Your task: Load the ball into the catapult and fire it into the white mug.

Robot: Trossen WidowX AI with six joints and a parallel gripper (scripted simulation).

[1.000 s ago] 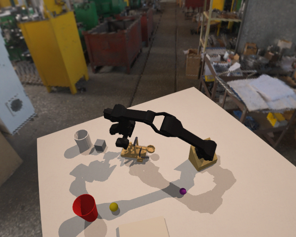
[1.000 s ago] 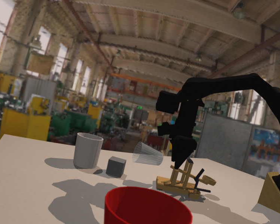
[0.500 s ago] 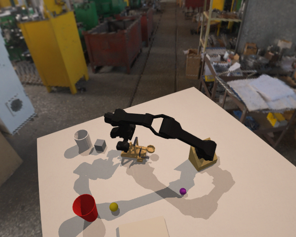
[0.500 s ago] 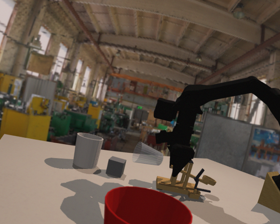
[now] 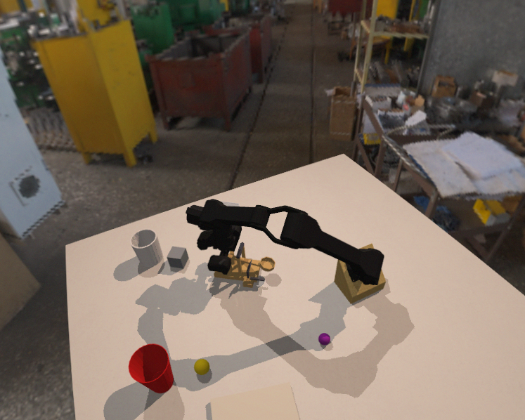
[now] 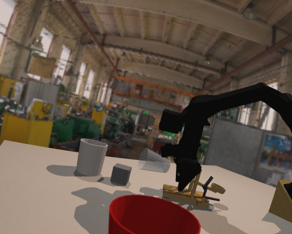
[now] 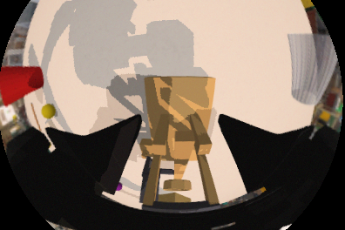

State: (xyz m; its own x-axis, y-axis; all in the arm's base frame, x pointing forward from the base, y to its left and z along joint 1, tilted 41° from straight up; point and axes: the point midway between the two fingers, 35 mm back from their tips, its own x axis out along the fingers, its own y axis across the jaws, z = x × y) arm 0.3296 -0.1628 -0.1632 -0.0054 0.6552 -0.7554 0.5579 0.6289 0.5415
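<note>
The purple ball is 350 mm to the left of my gripper tip, 150 mm behind it and 20 mm below it. From my gripper tip the other things lie so: wooden catapult (50 mm to the left, 50 mm behind, 20 mm above); white mug (240 mm ahead, 170 mm to the right); dark grey cube (150 mm ahead, 110 mm to the right, 10 mm below).
</note>
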